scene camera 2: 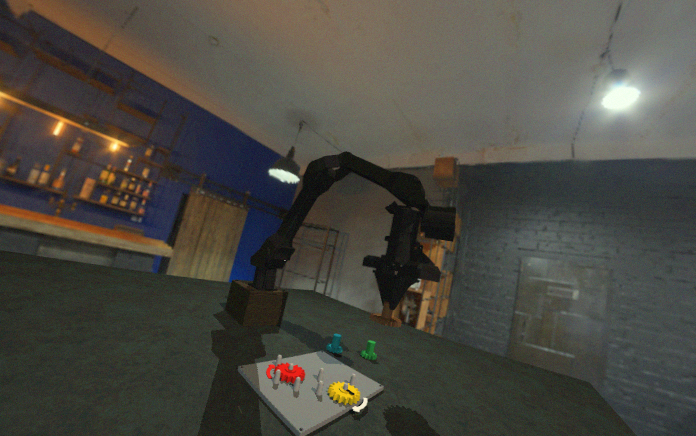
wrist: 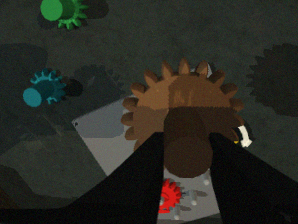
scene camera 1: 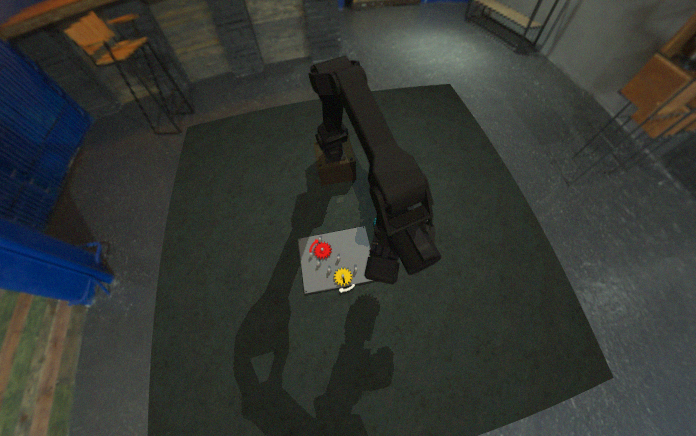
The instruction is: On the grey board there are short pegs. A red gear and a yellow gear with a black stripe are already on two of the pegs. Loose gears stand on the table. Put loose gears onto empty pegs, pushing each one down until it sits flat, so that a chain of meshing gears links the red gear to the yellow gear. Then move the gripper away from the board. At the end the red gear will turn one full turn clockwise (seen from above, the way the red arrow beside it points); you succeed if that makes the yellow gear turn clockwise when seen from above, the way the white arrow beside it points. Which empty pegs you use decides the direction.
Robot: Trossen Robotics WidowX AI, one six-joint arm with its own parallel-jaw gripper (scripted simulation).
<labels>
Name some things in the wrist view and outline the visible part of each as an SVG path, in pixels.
My gripper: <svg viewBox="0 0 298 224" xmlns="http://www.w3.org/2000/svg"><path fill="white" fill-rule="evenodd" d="M210 133L209 140L214 152L212 164L209 167L210 180L212 180L214 193L216 193L222 224L298 224L298 183L295 183L295 180L283 175L282 172L274 169L265 161L259 160L258 157L246 151L245 148L239 147L239 144L226 139L220 133ZM164 132L153 132L128 157L124 164L114 169L100 184L93 186L88 192L82 194L80 198L77 197L77 200L73 201L72 204L57 209L0 208L0 224L157 224L162 181L164 181Z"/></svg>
A brown gear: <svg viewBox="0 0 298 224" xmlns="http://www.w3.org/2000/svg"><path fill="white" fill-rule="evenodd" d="M162 60L161 76L156 76L149 69L145 69L144 79L148 84L146 87L137 81L130 83L130 91L136 97L124 97L122 107L130 112L121 115L120 123L129 127L125 131L125 140L136 140L133 152L153 132L164 132L164 171L166 169L178 177L194 179L204 175L212 164L214 152L209 140L210 133L220 133L233 143L238 143L239 137L231 128L243 125L242 116L235 113L241 111L243 101L233 97L238 92L237 85L221 85L225 79L225 72L222 69L208 77L208 61L202 60L194 72L190 72L188 60L182 57L178 64L178 72L173 72L172 67Z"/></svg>
</labels>
